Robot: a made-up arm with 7 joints.
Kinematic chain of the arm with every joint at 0, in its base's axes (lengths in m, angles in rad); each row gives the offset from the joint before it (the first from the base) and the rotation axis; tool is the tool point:
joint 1: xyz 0 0 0.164 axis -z
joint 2: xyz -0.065 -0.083 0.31 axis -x
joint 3: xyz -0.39 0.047 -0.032 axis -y
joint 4: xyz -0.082 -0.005 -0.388 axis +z
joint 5: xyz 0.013 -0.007 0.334 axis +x
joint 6: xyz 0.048 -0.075 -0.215 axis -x
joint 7: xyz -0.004 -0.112 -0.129 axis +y
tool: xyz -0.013 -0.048 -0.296
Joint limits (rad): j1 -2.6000..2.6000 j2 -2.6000..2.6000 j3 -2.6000..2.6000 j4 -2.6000..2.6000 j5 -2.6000..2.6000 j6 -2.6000..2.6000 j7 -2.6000..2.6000
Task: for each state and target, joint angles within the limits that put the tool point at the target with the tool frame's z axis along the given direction. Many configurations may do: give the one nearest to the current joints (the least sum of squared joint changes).
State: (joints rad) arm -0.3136 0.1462 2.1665 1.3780 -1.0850 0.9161 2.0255
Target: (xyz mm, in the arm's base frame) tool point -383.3 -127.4 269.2 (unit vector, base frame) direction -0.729 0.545 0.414
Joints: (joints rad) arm 0.1379 -0.3416 2.3104 0.8424 -1.3688 1.3991 2.0450
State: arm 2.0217 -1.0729 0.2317 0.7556 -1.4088 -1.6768 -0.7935
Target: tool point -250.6 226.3 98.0 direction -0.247 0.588 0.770
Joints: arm 1.6112 -0.5864 0.0375 0.2995 -2.0275 -1.6171 -0.4824
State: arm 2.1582 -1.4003 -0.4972 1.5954 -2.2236 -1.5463 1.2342
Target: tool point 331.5 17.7 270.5 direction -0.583 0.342 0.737
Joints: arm 2.4860 -1.6224 -0.4723 1.3325 -2.1668 -1.8328 0.8284
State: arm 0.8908 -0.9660 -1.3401 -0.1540 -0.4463 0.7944 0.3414
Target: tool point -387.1 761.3 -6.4 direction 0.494 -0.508 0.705
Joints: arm 1.4076 -1.1614 -1.2607 0.0146 -0.1905 0.8009 0.2795
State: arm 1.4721 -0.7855 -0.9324 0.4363 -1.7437 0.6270 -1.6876
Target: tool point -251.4 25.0 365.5 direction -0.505 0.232 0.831
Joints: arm 1.0402 -0.3210 -0.8635 -0.2170 -1.7935 0.5277 -1.9169
